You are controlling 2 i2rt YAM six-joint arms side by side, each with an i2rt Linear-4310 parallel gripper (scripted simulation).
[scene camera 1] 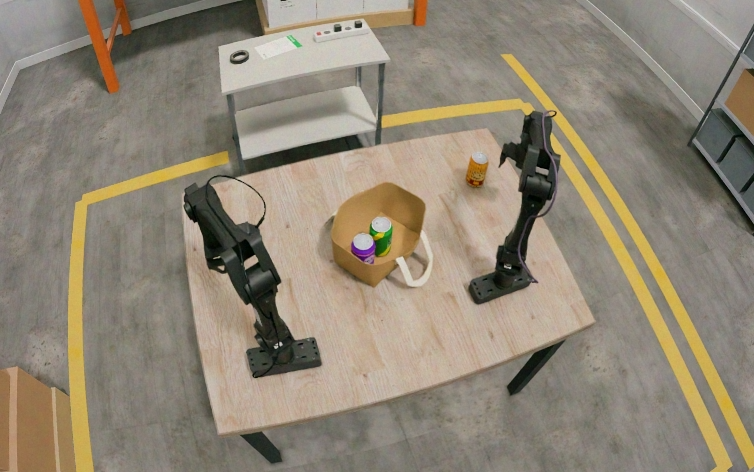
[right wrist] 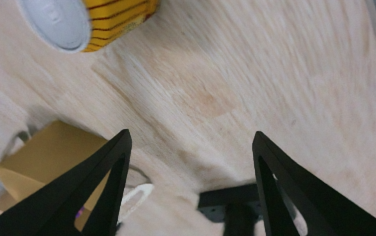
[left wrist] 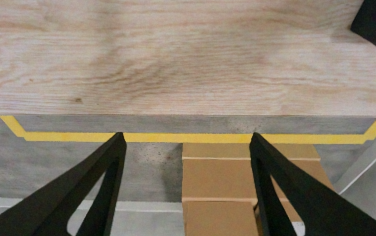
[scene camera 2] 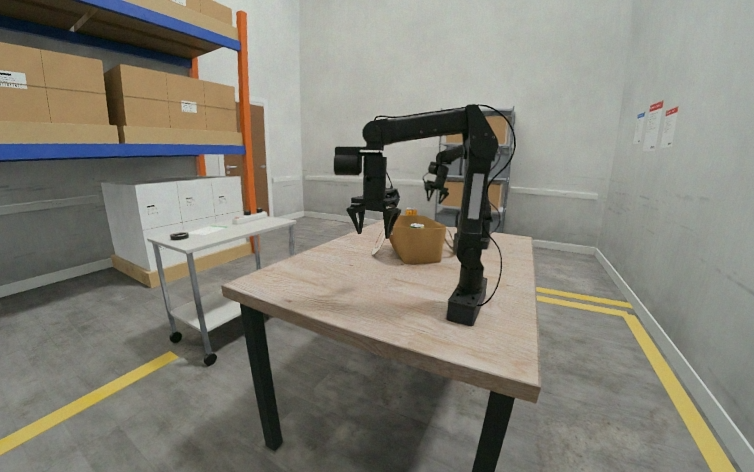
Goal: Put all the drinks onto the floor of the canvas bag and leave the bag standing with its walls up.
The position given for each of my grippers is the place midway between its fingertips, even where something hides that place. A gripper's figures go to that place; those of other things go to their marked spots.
Labels:
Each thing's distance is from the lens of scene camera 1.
my left gripper (scene camera 1: pixel 222 260): 1.39 m
tan canvas bag (scene camera 1: pixel 356 213): 1.60 m

